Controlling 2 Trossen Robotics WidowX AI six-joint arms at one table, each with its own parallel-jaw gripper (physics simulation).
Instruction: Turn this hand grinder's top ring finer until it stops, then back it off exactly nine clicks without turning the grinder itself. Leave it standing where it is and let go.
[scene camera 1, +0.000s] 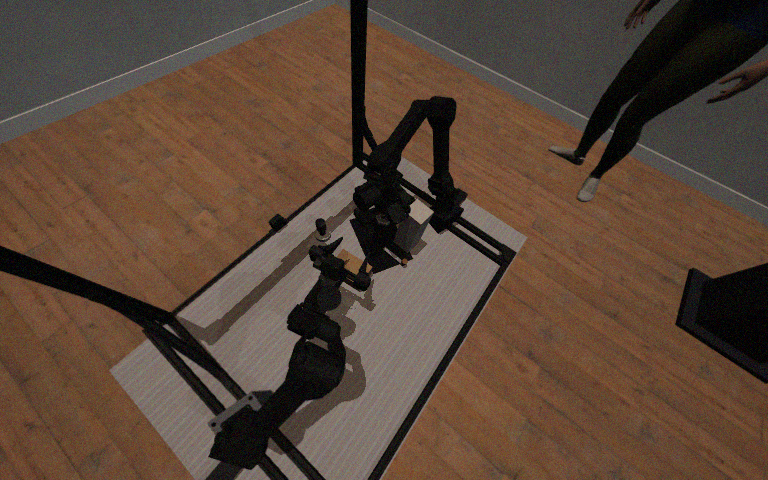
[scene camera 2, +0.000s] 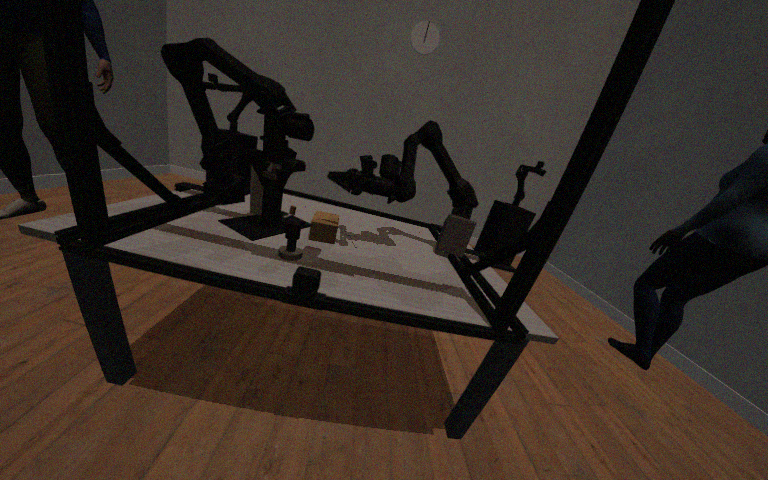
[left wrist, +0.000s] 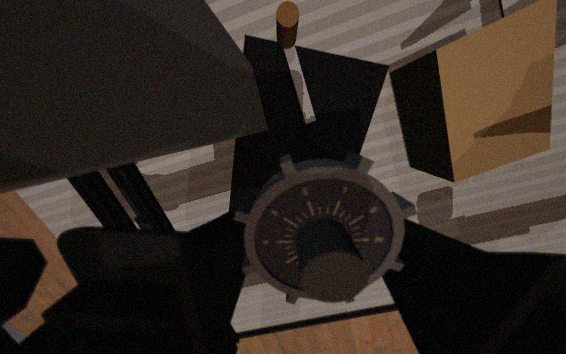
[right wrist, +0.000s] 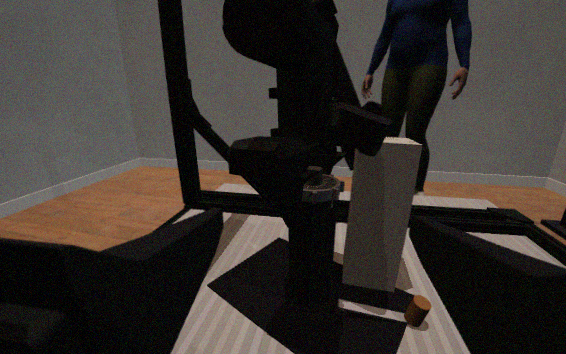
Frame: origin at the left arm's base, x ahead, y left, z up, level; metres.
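Seen in the pictures: left gripper, between the fingertips: (scene camera 1: 381, 221) (scene camera 2: 272, 188) (left wrist: 309, 203) (right wrist: 305, 217); right gripper, between the fingertips: (scene camera 1: 356, 245) (scene camera 2: 328, 174) (right wrist: 316, 221); left arm's base, origin of its link: (scene camera 1: 444, 208) (scene camera 2: 224, 180); right arm's base, origin of its link: (scene camera 1: 242, 424) (scene camera 2: 459, 221).
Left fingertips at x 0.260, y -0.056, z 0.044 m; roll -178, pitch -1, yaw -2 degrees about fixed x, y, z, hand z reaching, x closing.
Observation:
Offsets run from my left fingertips to a thing's top centre. "spot": to the spot under its first point.
The hand grinder @(dx -0.002, dy +0.008, dz +0.061 m) (right wrist: 311, 250) stands upright on a black plate @(spot: dx -0.041, dy -0.084, dz -0.114 m) (scene camera 2: 237, 225) (right wrist: 250, 287). Its grey top ring @(dx -0.002, dy +0.007, dz +0.047 m) (left wrist: 398, 225) (right wrist: 322, 190), with lugs and a marked dial, faces up in the left wrist view. My left gripper (left wrist: 309, 203) (scene camera 2: 274, 169) is shut on the grinder, one finger on each side, beneath the ring; the exact contact is too dark to see. My right gripper (scene camera 1: 353, 253) (scene camera 2: 331, 176) (right wrist: 316, 221) is open and empty, in the air above the tan block, its fingers pointing toward the grinder but apart from it.
A tan block @(dx +0.161, dy +0.067, dz -0.056 m) (scene camera 1: 352, 261) (scene camera 2: 324, 227) (left wrist: 500, 95) lies near the grinder. A tall grey box @(dx -0.085, dy +0.069, dz +0.088 m) (scene camera 1: 415, 232) (right wrist: 375, 215) stands behind it. A brown knob @(dx -0.016, dy +0.138, dz -0.080 m) (left wrist: 287, 22) (right wrist: 417, 311) is at the plate's edge. A dark tamper-like object @(dx +0.171, dy -0.119, dz -0.026 m) (scene camera 1: 322, 228) (scene camera 2: 292, 240) stands on a round base.

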